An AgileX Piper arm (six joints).
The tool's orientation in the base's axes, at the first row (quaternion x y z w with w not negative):
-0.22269 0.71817 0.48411 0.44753
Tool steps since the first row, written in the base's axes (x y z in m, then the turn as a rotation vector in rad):
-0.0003 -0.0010 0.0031 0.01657 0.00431 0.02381
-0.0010 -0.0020 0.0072 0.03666 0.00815 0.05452
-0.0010 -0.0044 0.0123 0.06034 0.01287 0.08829
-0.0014 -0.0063 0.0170 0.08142 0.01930 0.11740
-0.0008 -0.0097 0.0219 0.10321 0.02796 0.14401
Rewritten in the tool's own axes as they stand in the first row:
-0.0026 0.0013 -0.0014 -0.02824 0.00119 0.00782
-0.0059 0.0035 -0.0032 -0.06422 0.00295 0.01583
-0.0106 0.0050 -0.0060 -0.10451 0.00391 0.02575
-0.0146 0.0068 -0.0085 -0.13932 0.00525 0.03670
-0.0195 0.0073 -0.0119 -0.17208 0.00578 0.05028

